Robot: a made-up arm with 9 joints. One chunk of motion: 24 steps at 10 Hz.
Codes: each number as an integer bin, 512 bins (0 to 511) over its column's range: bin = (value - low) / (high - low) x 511, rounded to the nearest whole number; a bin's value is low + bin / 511 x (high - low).
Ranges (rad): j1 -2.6..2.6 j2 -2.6..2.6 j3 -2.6..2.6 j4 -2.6..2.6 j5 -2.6..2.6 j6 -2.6..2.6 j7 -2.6..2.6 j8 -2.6..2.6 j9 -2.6..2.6
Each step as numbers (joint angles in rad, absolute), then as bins.
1 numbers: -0.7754 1.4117 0.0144 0.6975 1.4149 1.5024 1.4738 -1.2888 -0.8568
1 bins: 179 394 257 324 395 403 400 129 171
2 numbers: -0.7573 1.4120 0.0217 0.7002 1.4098 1.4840 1.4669 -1.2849 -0.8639
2 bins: 181 394 258 324 394 401 400 129 171
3 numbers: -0.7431 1.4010 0.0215 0.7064 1.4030 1.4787 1.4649 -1.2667 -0.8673
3 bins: 182 393 258 325 393 401 399 131 170
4 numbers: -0.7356 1.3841 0.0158 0.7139 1.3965 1.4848 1.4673 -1.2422 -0.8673
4 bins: 183 392 257 326 393 401 400 133 170
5 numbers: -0.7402 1.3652 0.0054 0.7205 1.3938 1.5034 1.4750 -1.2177 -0.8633
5 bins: 183 390 256 326 392 403 400 136 171
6 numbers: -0.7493 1.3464 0.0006 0.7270 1.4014 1.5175 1.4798 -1.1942 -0.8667
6 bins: 182 388 256 327 393 405 401 138 170
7 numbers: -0.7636 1.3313 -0.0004 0.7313 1.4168 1.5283 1.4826 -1.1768 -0.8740
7 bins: 180 386 255 327 395 406 401 140 170
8 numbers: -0.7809 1.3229 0.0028 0.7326 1.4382 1.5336 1.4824 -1.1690 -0.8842
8 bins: 179 386 256 327 397 406 401 141 169
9 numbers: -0.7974 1.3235 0.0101 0.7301 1.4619 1.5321 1.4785 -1.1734 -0.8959
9 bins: 177 386 256 327 399 406 401 140 167
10 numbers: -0.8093 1.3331 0.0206 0.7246 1.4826 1.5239 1.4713 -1.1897 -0.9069
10 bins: 176 387 258 327 401 405 400 139 166
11 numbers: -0.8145 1.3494 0.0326 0.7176 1.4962 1.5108 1.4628 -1.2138 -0.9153
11 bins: 175 388 259 326 403 404 399 136 166
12 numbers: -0.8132 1.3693 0.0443 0.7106 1.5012 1.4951 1.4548 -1.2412 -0.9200
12 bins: 176 390 260 325 403 402 398 134 165
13 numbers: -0.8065 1.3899 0.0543 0.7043 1.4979 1.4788 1.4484 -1.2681 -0.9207
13 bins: 176 392 261 325 403 401 398 131 165
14 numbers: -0.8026 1.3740 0.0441 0.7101 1.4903 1.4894 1.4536 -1.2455 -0.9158
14 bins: 177 391 260 325 402 402 398 133 166
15 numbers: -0.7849 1.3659 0.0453 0.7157 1.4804 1.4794 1.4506 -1.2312 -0.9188
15 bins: 178 390 260 326 401 401 398 135 165
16 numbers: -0.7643 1.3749 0.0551 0.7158 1.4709 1.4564 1.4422 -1.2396 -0.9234
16 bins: 180 391 261 326 400 399 397 134 165
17 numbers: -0.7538 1.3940 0.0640 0.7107 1.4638 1.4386 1.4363 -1.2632 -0.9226
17 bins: 181 392 262 325 399 397 397 131 165
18 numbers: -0.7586 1.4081 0.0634 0.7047 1.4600 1.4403 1.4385 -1.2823 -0.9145
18 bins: 181 394 262 325 399 397 397 129 166
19 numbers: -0.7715 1.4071 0.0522 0.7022 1.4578 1.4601 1.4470 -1.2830 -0.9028
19 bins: 180 394 261 325 399 399 398 129 167
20 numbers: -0.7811 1.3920 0.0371 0.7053 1.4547 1.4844 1.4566 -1.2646 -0.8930
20 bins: 179 392 259 325 398 401 399 131 168
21 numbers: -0.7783 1.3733 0.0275 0.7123 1.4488 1.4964 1.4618 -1.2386 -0.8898
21 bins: 179 390 258 325 398 403 399 134 168
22 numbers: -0.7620 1.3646 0.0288 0.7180 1.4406 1.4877 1.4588 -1.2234 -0.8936
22 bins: 181 390 258 326 397 402 399 135 168
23 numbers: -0.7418 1.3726 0.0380 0.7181 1.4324 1.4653 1.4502 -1.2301 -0.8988
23 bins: 183 390 259 326 396 399 398 135 167
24 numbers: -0.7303 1.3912 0.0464 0.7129 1.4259 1.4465 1.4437 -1.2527 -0.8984
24 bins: 184 392 260 326 396 398 397 132 167
